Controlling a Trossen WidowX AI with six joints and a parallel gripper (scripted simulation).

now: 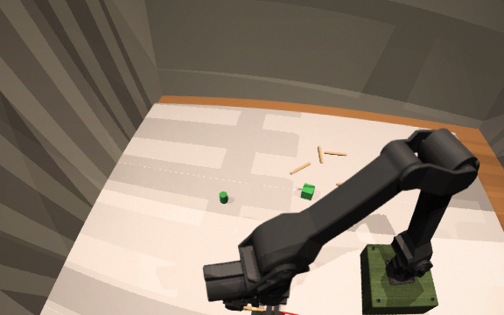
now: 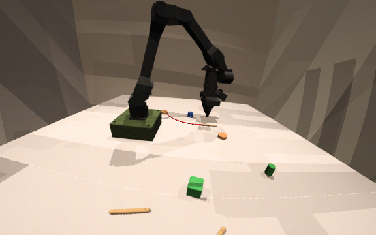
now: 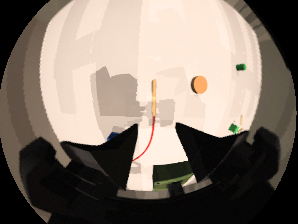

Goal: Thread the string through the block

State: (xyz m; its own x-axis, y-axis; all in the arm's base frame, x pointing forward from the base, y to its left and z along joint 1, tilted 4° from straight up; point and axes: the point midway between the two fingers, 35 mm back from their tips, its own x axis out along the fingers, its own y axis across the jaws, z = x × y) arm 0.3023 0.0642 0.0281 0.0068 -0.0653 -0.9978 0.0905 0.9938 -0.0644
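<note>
The thin wooden stick is 20 mm ahead of my gripper tip and 60 mm below it. Round my gripper tip: round wooden button (220 mm behind, 150 mm to the left, 50 mm below); then green cylinder (130 mm ahead, 310 mm to the right, 40 mm below); then small blue block (60 mm behind, 110 mm to the left, 50 mm below).
</note>
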